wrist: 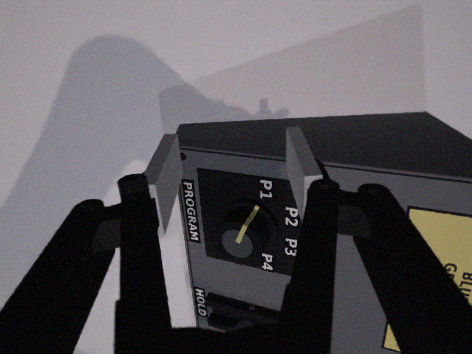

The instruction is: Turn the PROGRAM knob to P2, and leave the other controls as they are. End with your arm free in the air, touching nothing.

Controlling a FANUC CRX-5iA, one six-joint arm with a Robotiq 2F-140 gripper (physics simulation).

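Places are measured from the arm's base along level axes (x ahead, y left, z up), in metres.
Where they show: gripper, fingertip midpoint: (232,151).
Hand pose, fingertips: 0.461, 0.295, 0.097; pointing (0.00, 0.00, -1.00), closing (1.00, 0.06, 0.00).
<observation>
After its pixels a point has its place, as x, y, z.
The PROGRAM knob (236,246) @[0.462, 0.189, 0.051] is a dark round knob with a yellow pointer line, on a black dial plate (212,200) @[0.440, 0.210, 0.009] marked P1, P2, P3 and P4. The yellow line points towards P1. My gripper (232,151) @[0.460, 0.295, 0.097] is partly open and empty. In the image its two flat grey pads stand on either side of the knob, with a gap on each side; how far the tips are above the panel is hard to tell. The right finger covers the plate's edge near P2 and P3.
The HOLD control (225,319) @[0.450, 0.061, 0.013] lies below the dial in the image, partly hidden by the gripper body. A yellow label (435,235) @[0.611, 0.219, 0.079] is at the right of the grey panel (357,270) @[0.566, 0.168, 0.058]. The box's dark side (350,140) @[0.562, 0.267, 0.005] runs behind the fingertips. Shadows fall on the pale surface beyond.
</observation>
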